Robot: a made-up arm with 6 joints.
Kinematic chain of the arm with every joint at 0, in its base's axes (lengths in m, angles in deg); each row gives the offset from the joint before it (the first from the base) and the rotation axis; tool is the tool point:
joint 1: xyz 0 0 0.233 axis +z
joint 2: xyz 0 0.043 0 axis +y
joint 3: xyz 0 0 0.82 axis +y
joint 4: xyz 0 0 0.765 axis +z
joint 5: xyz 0 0 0 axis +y
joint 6: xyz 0 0 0.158 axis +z
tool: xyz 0 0 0
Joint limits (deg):
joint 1: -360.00..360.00
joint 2: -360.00..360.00
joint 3: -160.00..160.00
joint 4: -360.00..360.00
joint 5: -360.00..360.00
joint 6: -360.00..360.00
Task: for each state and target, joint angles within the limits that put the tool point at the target. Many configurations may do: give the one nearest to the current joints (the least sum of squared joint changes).
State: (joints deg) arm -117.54 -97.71 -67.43 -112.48 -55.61 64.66
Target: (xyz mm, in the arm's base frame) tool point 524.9 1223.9 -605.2
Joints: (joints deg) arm -106.69 -99.65 -47.45 -115.46 -49.34 64.66
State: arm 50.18 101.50 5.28 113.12 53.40 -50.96
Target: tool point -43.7 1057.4 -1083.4
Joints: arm 84.10 134.96 15.38 110.73 47.60 -50.96
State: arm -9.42 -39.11 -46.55 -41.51 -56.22 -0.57
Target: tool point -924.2 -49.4 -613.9
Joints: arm 10.47 -89.40 -77.03 -35.90 -55.49 -0.57
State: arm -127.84 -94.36 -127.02 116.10 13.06 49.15
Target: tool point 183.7 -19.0 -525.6
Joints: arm -147.72 -100.10 -125.18 112.15 29.10 49.15
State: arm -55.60 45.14 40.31 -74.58 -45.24 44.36
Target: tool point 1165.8 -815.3 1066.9
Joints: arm -40.91 43.94 31.96 -73.88 -43.43 44.36
